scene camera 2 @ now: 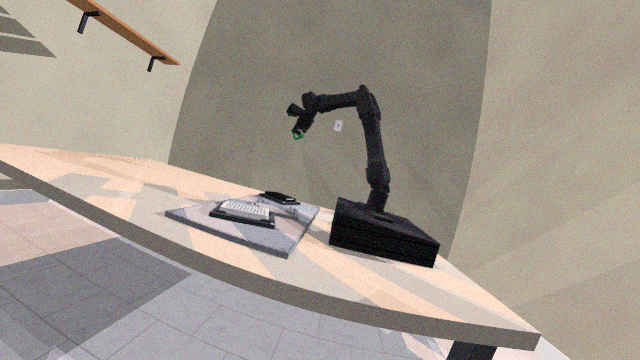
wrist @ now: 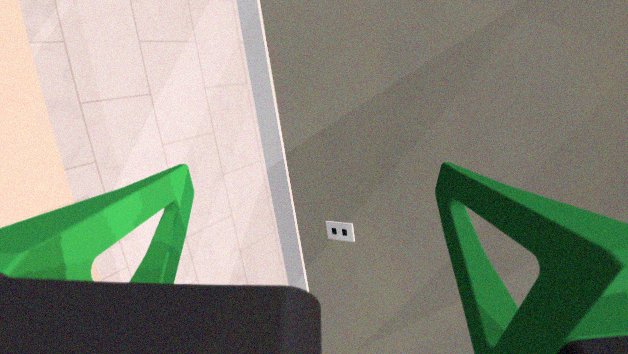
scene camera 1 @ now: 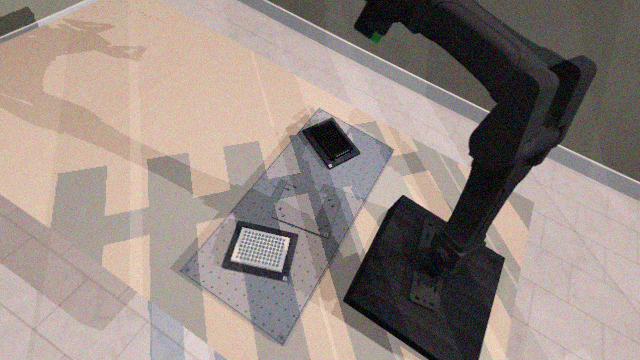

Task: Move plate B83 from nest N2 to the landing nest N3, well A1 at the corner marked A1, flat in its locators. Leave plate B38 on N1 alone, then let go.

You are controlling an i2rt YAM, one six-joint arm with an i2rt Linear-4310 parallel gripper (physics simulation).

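A white well plate [scene camera 1: 260,249] [scene camera 2: 245,209] sits in a dark nest [scene camera 1: 257,274] at the board's near end. A black well plate [scene camera 1: 330,137] [scene camera 2: 281,197] sits in another dark nest [scene camera 1: 339,162] at the far end. Between them is a grey nest [scene camera 1: 305,211] with small upright locator pins and no plate on it. No B83, B38, nest or A1 lettering is legible. My gripper [scene camera 1: 376,37] [scene camera 2: 298,135] [wrist: 314,177] is open and empty, high above the table and away from both plates. The plates do not show in the wrist view.
The nests stand on a grey perforated board [scene camera 1: 370,150] [scene camera 2: 285,244] on the wooden table [scene camera 1: 165,65] [scene camera 2: 320,295]. The arm's black base block [scene camera 1: 380,280] [scene camera 2: 382,240] stands beside the board. A wall socket [wrist: 340,231] shows beyond the fingers. A wooden shelf [scene camera 2: 130,37] is on the wall.
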